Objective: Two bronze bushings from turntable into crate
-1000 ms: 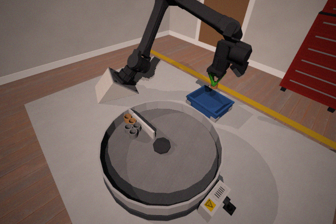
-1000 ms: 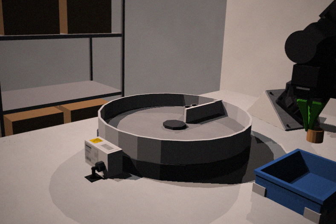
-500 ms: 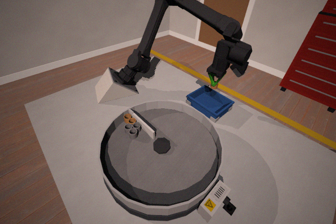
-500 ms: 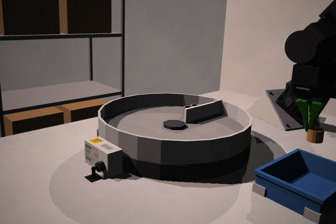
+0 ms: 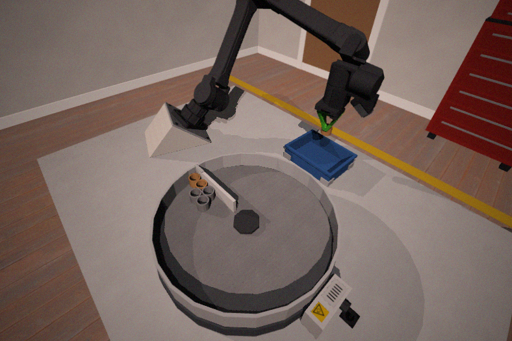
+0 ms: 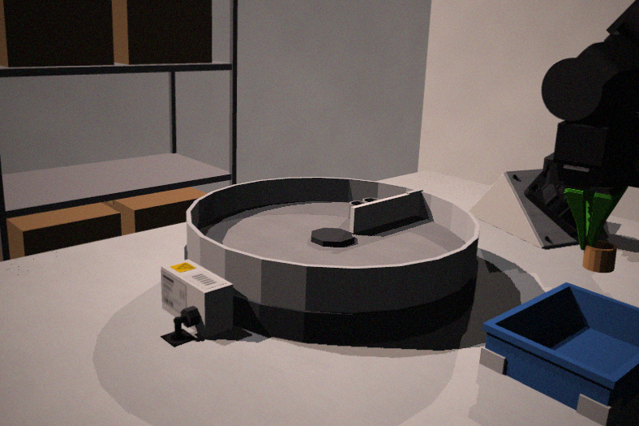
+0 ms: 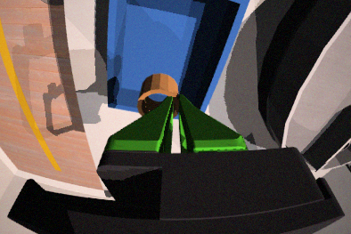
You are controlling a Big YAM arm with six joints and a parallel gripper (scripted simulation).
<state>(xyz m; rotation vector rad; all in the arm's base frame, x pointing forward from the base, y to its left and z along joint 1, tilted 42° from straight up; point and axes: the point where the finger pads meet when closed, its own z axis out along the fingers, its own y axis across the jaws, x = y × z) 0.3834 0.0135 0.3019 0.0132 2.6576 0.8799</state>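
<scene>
Right now my hand is 1 cm to the right of the blue crate and 12 cm above it. Also, from my hand: turntable: 1 cm ahead, 36 cm to the right, 9 cm below.
</scene>
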